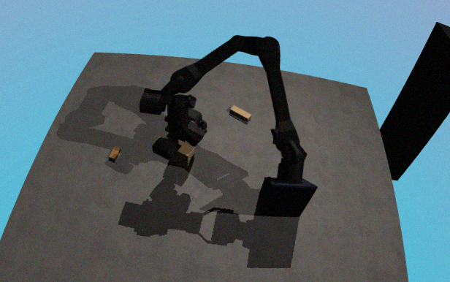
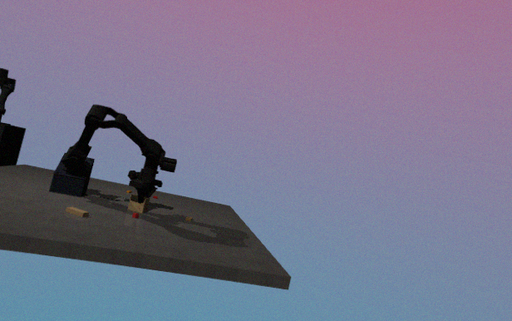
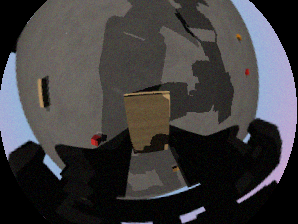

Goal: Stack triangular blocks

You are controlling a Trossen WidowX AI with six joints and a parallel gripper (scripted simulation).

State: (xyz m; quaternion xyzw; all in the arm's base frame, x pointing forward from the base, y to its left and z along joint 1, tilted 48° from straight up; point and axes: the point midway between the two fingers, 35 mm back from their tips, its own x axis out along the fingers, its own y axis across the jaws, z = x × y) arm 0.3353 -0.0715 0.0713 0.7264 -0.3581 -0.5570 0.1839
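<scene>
Now: the triangular block 10 mm above my gripper tip. Also, from my gripper tip: long tan block (170 mm behind, 230 mm to the right, 30 mm below); small red cube (120 mm to the right, 30 mm below).
</scene>
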